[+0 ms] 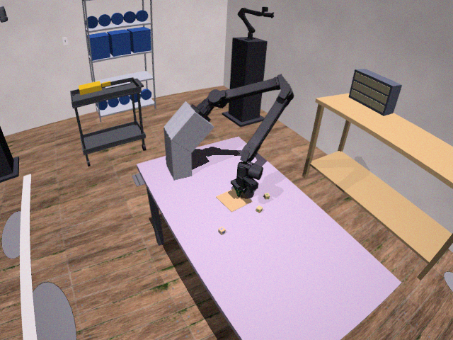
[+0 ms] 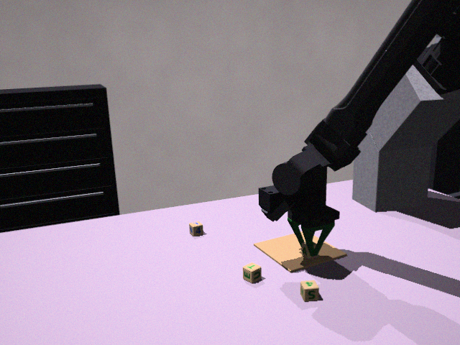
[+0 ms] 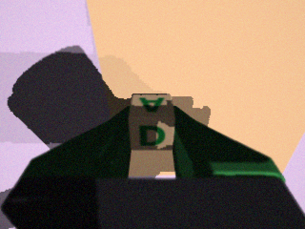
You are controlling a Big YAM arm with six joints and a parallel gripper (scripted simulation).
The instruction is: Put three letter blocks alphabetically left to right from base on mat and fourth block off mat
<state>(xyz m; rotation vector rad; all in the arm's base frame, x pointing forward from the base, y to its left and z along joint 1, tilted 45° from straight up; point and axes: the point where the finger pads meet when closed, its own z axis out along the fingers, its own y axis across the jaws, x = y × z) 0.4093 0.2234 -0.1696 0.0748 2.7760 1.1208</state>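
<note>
Right now my hand is right at the D block. Also, from my hand: T block: 140 mm ahead, 20 mm to the left, 10 mm below; L block: 160 mm ahead, 230 mm to the right, 10 mm below; tan mat: 40 mm to the right, 20 mm below.
</note>
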